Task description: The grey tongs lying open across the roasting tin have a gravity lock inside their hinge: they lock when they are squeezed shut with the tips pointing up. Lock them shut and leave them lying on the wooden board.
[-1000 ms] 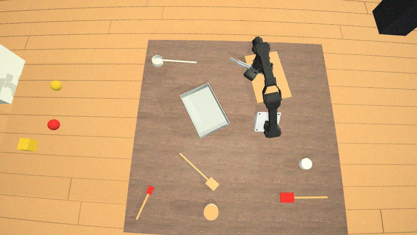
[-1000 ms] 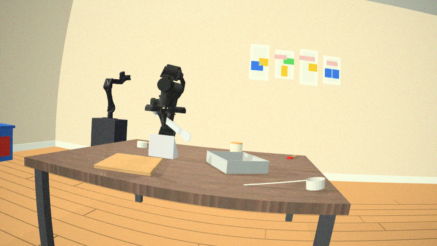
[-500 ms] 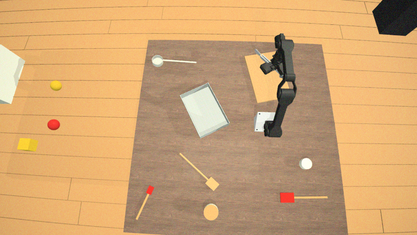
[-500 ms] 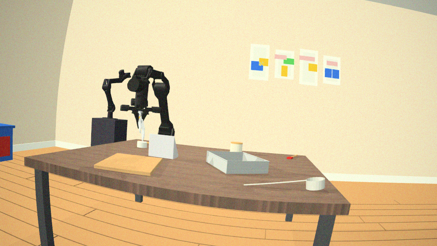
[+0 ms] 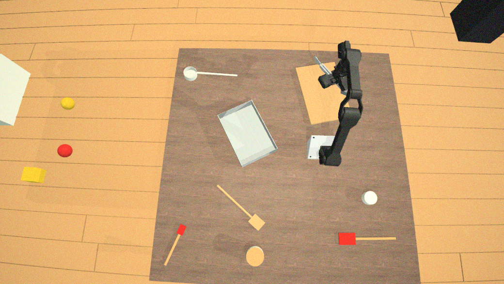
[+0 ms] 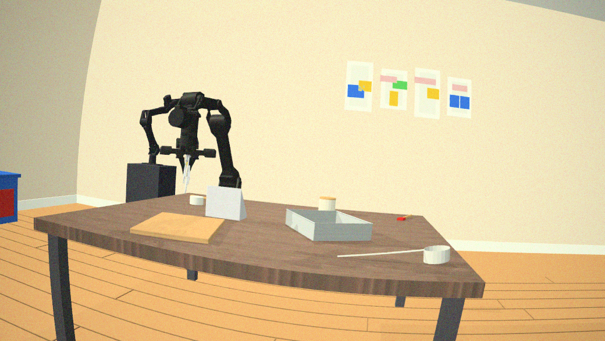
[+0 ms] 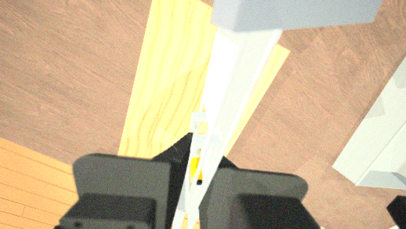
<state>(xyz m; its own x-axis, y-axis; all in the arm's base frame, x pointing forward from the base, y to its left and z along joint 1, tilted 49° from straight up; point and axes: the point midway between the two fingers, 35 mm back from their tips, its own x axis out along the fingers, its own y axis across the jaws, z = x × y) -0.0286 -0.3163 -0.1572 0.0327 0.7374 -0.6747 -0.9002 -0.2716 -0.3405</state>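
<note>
Now: gripper tip 1 cm short of the wooden board, 3 cm to the left of it and 15 cm above it. Round my gripper tip: roasting tin (43 cm ahead, 23 cm to the left, 12 cm below); then white cylinder (19 cm behind, 56 cm to the left, 14 cm below); then cork-lidded jar (38 cm ahead, 83 cm to the left, 12 cm below).
</note>
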